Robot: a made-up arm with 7 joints. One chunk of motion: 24 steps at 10 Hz.
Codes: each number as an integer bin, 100 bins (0 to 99) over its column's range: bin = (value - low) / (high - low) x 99, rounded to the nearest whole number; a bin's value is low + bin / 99 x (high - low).
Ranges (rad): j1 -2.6..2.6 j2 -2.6..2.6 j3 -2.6..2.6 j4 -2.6..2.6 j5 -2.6..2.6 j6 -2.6..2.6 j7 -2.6..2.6
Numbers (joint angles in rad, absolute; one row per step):
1: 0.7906 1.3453 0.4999 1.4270 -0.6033 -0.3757 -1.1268
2: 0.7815 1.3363 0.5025 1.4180 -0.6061 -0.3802 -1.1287
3: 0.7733 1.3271 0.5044 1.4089 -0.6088 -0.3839 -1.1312
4: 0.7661 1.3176 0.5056 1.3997 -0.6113 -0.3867 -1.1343
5: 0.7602 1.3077 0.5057 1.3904 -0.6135 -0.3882 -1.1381
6: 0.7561 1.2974 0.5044 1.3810 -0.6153 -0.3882 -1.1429
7: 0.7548 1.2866 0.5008 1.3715 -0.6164 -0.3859 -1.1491
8: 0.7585 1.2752 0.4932 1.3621 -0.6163 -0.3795 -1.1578
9: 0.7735 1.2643 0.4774 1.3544 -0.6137 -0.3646 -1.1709
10: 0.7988 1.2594 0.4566 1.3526 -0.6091 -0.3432 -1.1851
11: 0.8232 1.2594 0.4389 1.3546 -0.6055 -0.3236 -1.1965
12: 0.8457 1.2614 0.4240 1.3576 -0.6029 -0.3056 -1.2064
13: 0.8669 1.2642 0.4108 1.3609 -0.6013 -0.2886 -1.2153
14: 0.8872 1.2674 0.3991 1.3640 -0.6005 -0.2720 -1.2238
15: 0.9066 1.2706 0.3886 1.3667 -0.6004 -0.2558 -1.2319
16: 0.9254 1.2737 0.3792 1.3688 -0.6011 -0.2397 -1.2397
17: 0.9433 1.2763 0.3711 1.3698 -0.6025 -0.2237 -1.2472
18: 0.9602 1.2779 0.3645 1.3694 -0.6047 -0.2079 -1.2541
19: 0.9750 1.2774 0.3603 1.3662 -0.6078 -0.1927 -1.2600
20: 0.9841 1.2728 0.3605 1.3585 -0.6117 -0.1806 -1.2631
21: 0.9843 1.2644 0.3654 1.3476 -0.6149 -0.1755 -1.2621
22: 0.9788 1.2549 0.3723 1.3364 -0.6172 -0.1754 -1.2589
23: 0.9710 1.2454 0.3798 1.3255 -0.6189 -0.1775 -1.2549
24: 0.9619 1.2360 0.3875 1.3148 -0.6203 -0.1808 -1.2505
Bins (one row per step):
1: 65 75 59 77 38 42 28
2: 64 75 59 76 38 42 28
3: 64 75 59 76 38 42 28
4: 64 75 59 76 38 42 28
5: 64 74 59 76 38 42 28
6: 64 74 59 76 38 42 28
7: 64 74 59 76 38 42 28
8: 64 74 59 75 38 42 27
9: 64 74 59 75 38 43 27
10: 65 73 58 75 38 43 27
11: 65 73 58 75 38 43 27
12: 66 74 58 75 38 44 27
13: 66 74 57 75 38 44 26
14: 66 74 57 75 38 44 26
15: 67 74 57 76 38 45 26
16: 67 74 57 76 38 45 26
17: 67 74 57 76 38 45 26
18: 68 74 56 76 38 46 26
19: 68 74 56 76 38 46 26
20: 68 74 56 75 38 46 25
21: 68 74 56 75 38 46 25
22: 68 73 57 75 38 46 26
23: 68 73 57 75 38 46 26
24: 68 73 57 75 38 46 26

